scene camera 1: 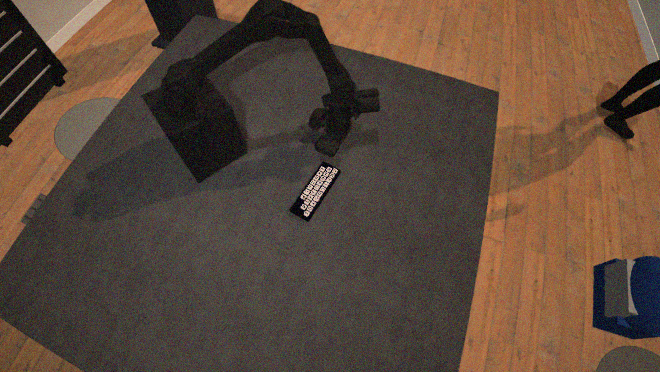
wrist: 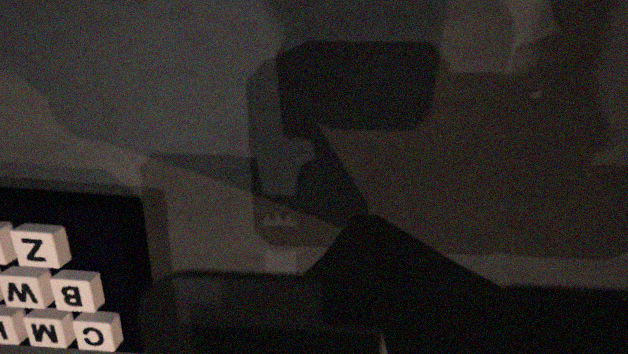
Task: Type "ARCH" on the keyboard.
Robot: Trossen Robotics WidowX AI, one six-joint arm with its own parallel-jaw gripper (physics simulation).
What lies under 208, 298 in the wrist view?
My gripper.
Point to a black keyboard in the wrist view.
At 82, 264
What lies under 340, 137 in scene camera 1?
My gripper.
